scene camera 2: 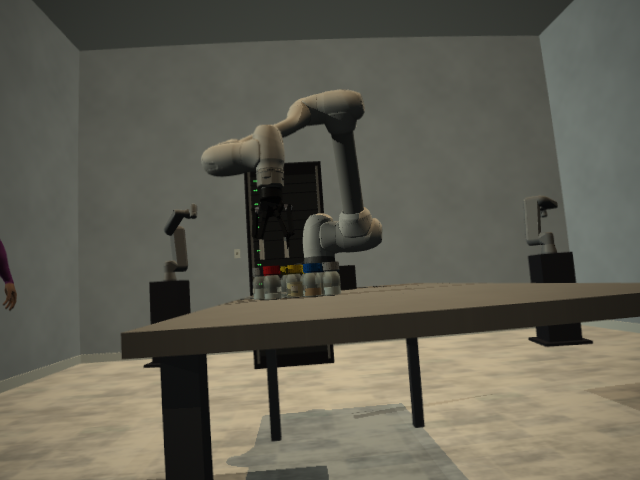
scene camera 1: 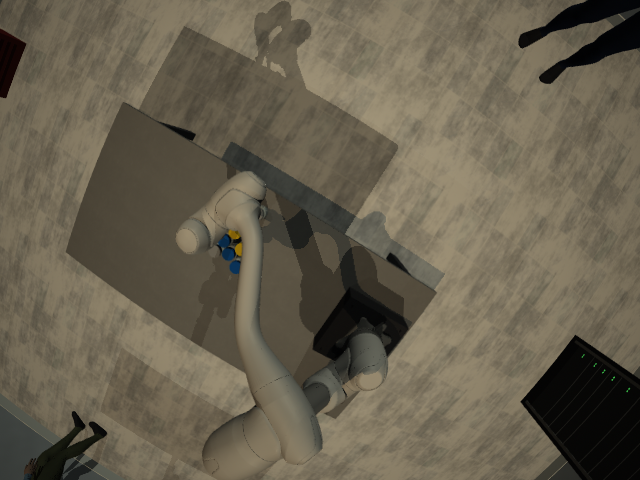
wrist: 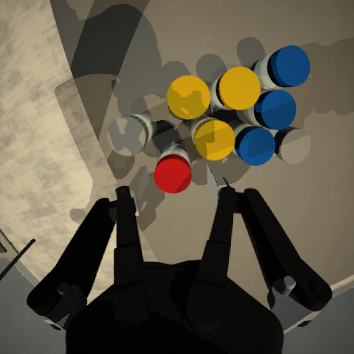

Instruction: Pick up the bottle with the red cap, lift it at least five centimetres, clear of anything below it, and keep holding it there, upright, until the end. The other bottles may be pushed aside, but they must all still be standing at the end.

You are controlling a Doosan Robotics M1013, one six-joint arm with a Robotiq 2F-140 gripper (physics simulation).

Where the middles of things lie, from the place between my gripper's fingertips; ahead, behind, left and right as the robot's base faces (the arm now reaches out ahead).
Scene:
I see the red-capped bottle (wrist: 172,174) 80 mm below my hand, 10 mm to the right of it and 10 mm ahead of it.

